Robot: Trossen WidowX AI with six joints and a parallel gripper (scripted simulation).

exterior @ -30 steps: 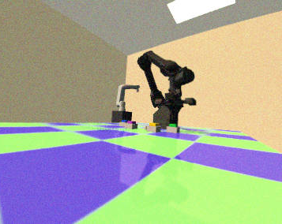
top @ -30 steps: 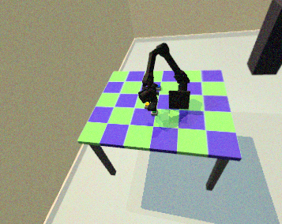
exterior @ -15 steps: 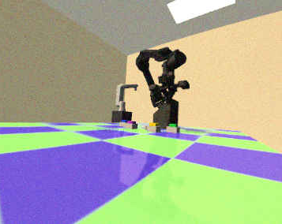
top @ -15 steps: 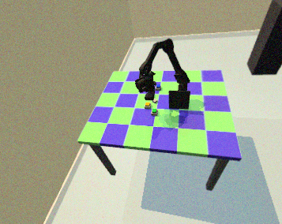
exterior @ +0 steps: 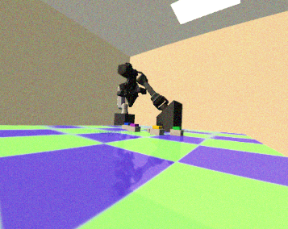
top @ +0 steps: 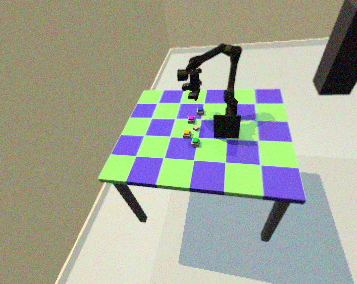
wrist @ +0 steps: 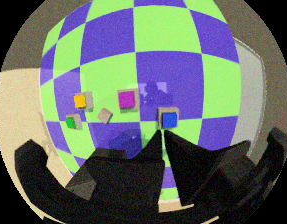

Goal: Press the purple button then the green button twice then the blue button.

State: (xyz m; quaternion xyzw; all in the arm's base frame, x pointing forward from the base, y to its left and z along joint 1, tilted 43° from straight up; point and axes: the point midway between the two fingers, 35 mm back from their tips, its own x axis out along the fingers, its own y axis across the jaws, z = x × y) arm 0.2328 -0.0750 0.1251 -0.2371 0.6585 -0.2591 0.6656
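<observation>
My gripper tip is 100 mm above the blue button, 30 mm to the left of it and 20 mm past it. Round my gripper tip: purple button 100 mm below, 60 mm to the left, 30 mm ahead; green button 270 mm to the left, 100 mm below, 20 mm behind; small grey block 140 mm to the left, 120 mm below, 10 mm behind.
</observation>
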